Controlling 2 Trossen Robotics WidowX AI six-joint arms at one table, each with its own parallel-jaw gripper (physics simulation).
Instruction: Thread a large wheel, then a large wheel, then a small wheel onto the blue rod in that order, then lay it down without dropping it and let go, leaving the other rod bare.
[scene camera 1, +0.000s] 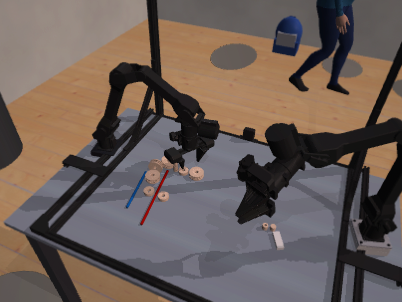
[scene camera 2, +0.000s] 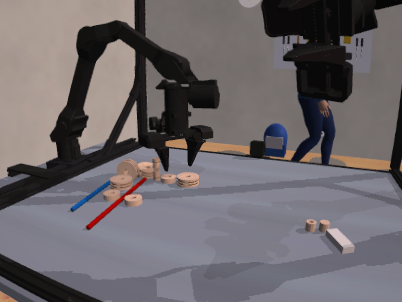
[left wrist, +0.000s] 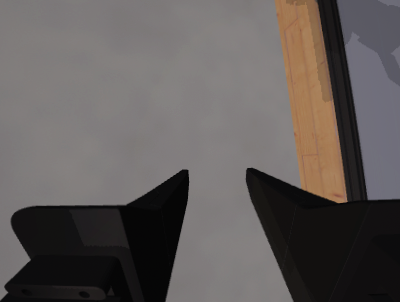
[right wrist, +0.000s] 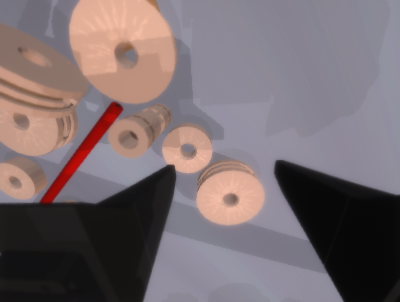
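Where they show: left gripper, fingertip midpoint: (scene camera 1: 237, 219) (scene camera 2: 285, 35) (left wrist: 217, 174); right gripper, fingertip midpoint: (scene camera 1: 190, 164) (scene camera 2: 178, 168) (right wrist: 224, 168); left arm's base at its link origin: (scene camera 1: 371, 232); right arm's base at its link origin: (scene camera 1: 107, 145) (scene camera 2: 69, 158).
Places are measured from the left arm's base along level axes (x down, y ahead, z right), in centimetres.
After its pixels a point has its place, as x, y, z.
Note:
The blue rod (scene camera 1: 136, 190) @[3.7, 78.2, 11.3] (scene camera 2: 91, 196) @[3.9, 78.2, 10.4] and the red rod (scene camera 1: 154, 198) @[3.7, 70.9, 8.4] (scene camera 2: 116, 204) @[3.9, 70.9, 7.2] (right wrist: 80, 155) @[3.6, 69.6, 17.7] lie bare on the table. Large wheel-like pieces include a stack (scene camera 1: 152, 182) @[3.9, 73.4, 16.1] (scene camera 2: 121, 184) @[2.9, 72.8, 16.0] by the blue rod, a leaning one (scene camera 1: 156, 163) @[-0.7, 72.7, 21.6] (scene camera 2: 127, 168) @[0.8, 73.0, 21.6], and a ridged piece (scene camera 1: 196, 178) @[4.0, 57.4, 20.3] (scene camera 2: 188, 182) @[3.2, 57.2, 19.9] (right wrist: 230, 214) @[2.5, 56.6, 21.2]. Smaller wheels (scene camera 1: 148, 194) (scene camera 2: 133, 203) (right wrist: 201, 150) lie nearby. My right gripper (scene camera 1: 191, 163) @[1.4, 60.4, 24.7] (scene camera 2: 179, 167) @[1.4, 60.4, 24.7] (right wrist: 224, 168) @[1.4, 60.4, 24.7] is open and empty, pointing down above the ridged piece. My left gripper (scene camera 1: 241, 218) @[-26.4, 43.7, -20.4] (left wrist: 217, 174) @[-26.4, 43.7, -20.4] is open and empty, raised over the table.
A narrow upright column (scene camera 1: 175, 168) @[2.6, 65.9, 23.2] (scene camera 2: 156, 170) @[1.7, 65.9, 23.4] (right wrist: 132, 136) @[-0.1, 66.2, 23.8] stands among the wheels. Two small cylinders (scene camera 1: 265, 226) @[2.8, 32.5, 0.5] (scene camera 2: 311, 226) @[3.3, 32.6, 0.2] and a white block (scene camera 1: 278, 240) @[3.3, 28.5, -4.0] (scene camera 2: 340, 241) @[3.3, 28.9, -4.8] are at the right. A black frame (scene camera 1: 115, 260) @[2.5, 76.8, -17.4] edges the table. A person (scene camera 1: 334, 40) is behind.

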